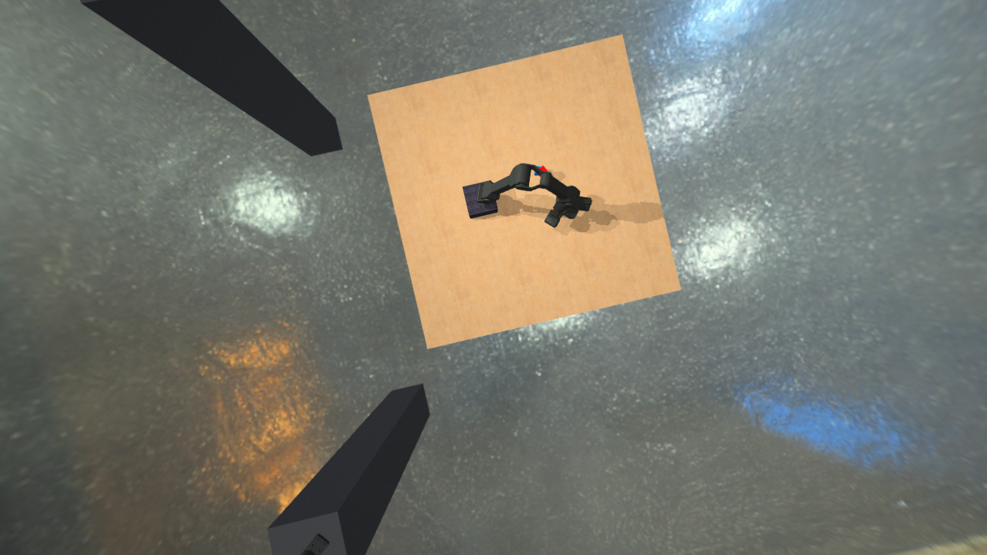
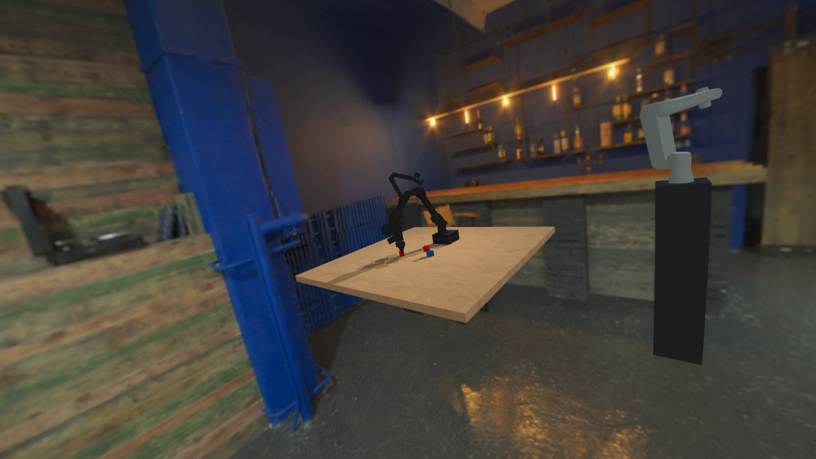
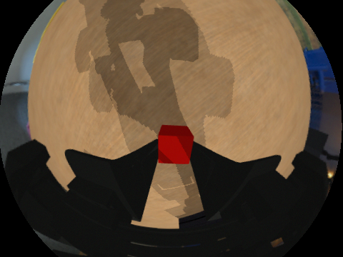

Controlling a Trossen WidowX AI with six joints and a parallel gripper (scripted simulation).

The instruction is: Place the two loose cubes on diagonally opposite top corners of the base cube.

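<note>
Now: gripper tip 40 mm past the blue base cube and 210 mm to the right of it.
</note>
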